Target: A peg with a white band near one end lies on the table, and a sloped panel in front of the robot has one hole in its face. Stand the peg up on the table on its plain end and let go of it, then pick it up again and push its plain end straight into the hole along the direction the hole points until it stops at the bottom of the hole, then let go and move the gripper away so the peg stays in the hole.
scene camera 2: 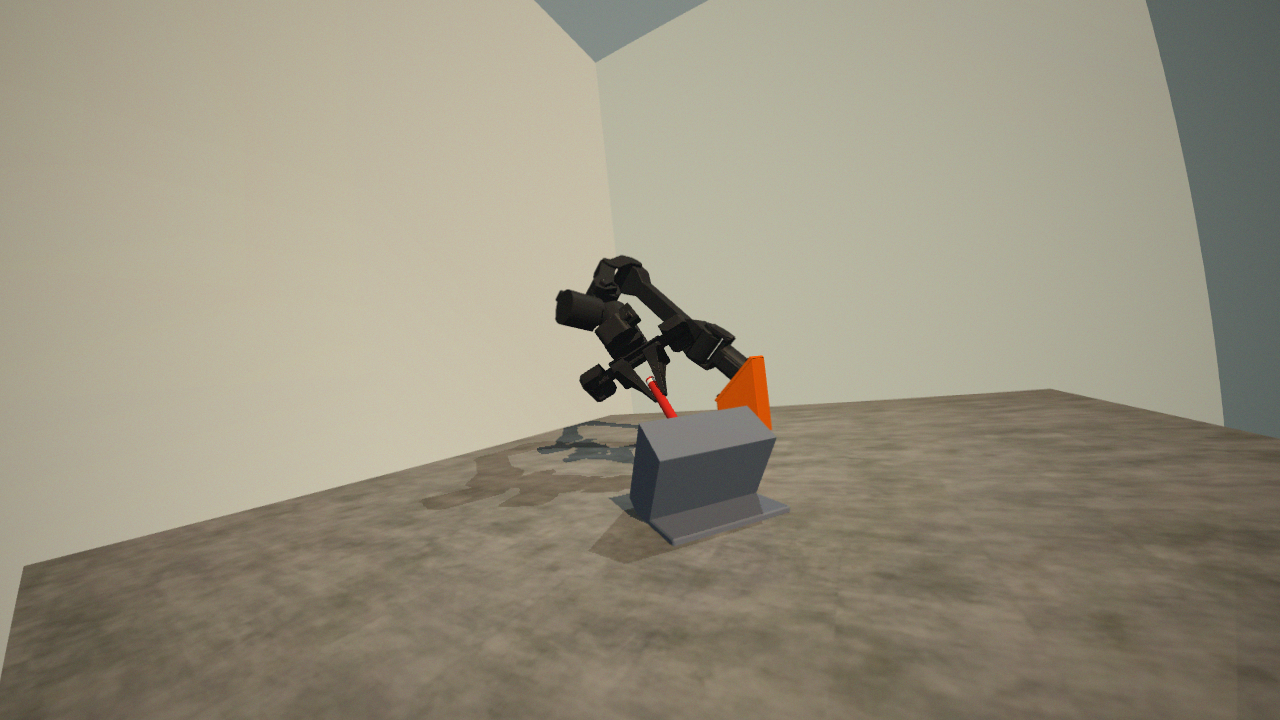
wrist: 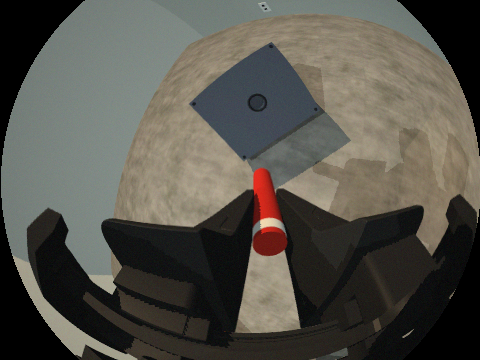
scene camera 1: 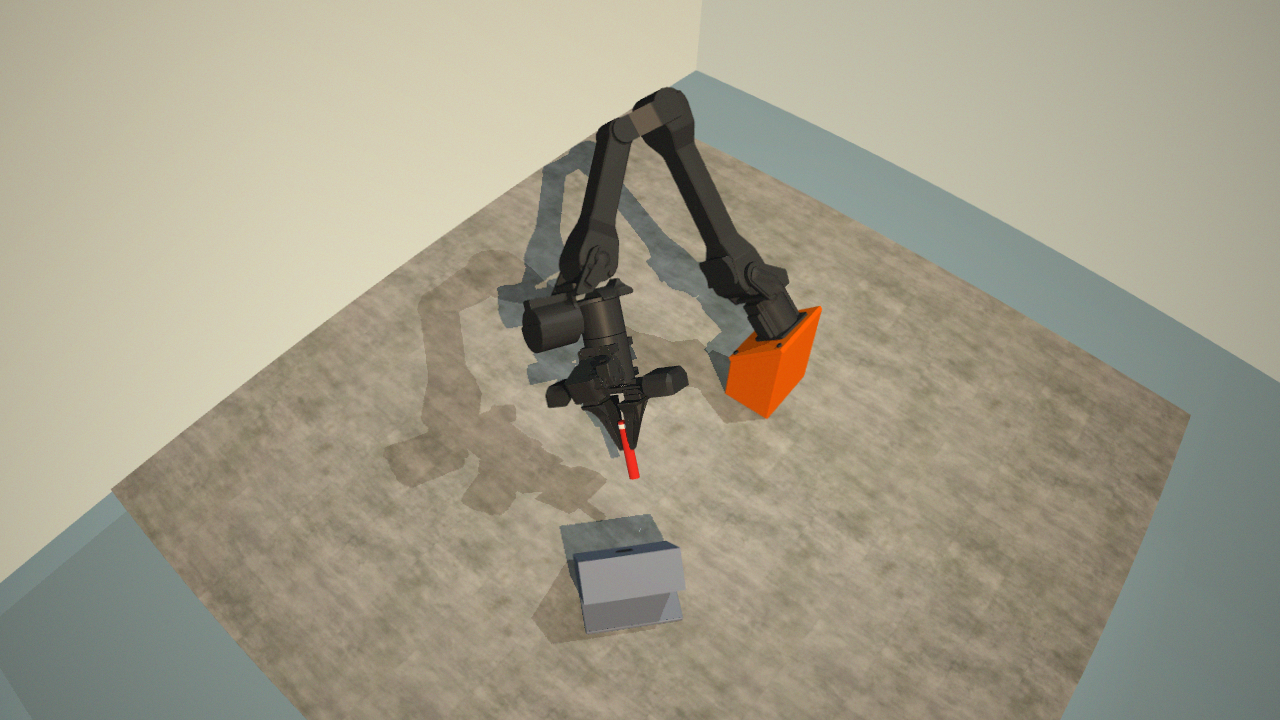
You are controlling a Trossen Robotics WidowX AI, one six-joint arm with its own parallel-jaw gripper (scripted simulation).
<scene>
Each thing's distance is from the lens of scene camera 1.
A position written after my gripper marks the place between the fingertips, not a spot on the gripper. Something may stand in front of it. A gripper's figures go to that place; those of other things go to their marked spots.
my gripper (scene camera 1: 628,449): 121 cm
grey sloped panel (scene camera 1: 604,575): 114 cm
grey foot plate (scene camera 1: 655,609): 122 cm
</scene>
